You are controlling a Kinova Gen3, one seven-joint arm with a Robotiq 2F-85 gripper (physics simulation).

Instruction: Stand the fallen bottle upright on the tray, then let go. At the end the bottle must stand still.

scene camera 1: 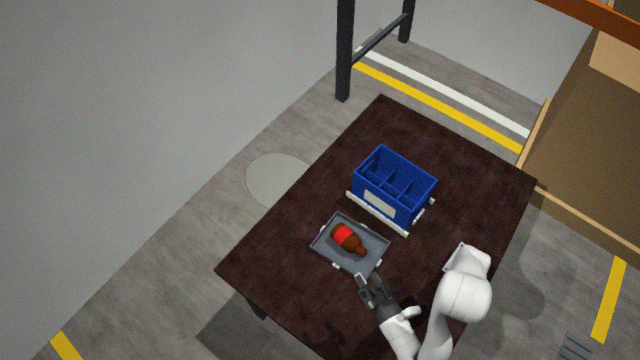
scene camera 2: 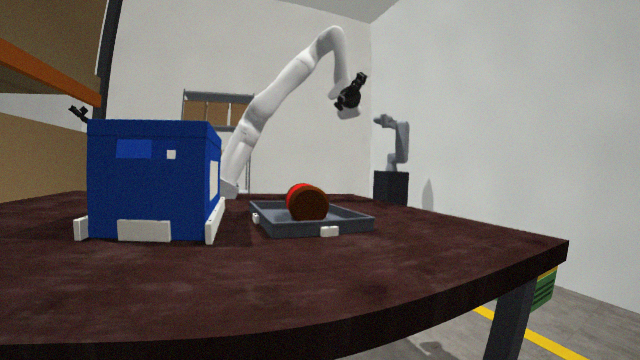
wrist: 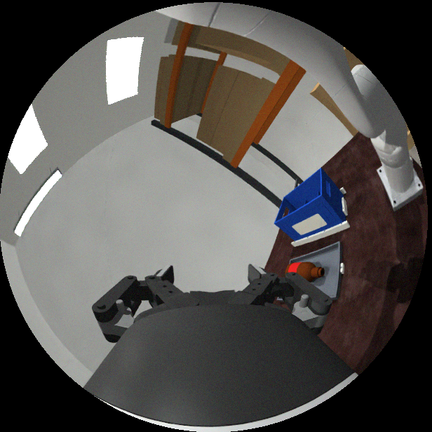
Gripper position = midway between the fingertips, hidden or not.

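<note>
Brown bottle (scene camera 2: 305, 202). Blue divided crate (scene camera 2: 128, 176), (scene camera 1: 392, 185), (wrist: 314, 205). Gripper (scene camera 1: 364, 273), (wrist: 210, 273).
</note>
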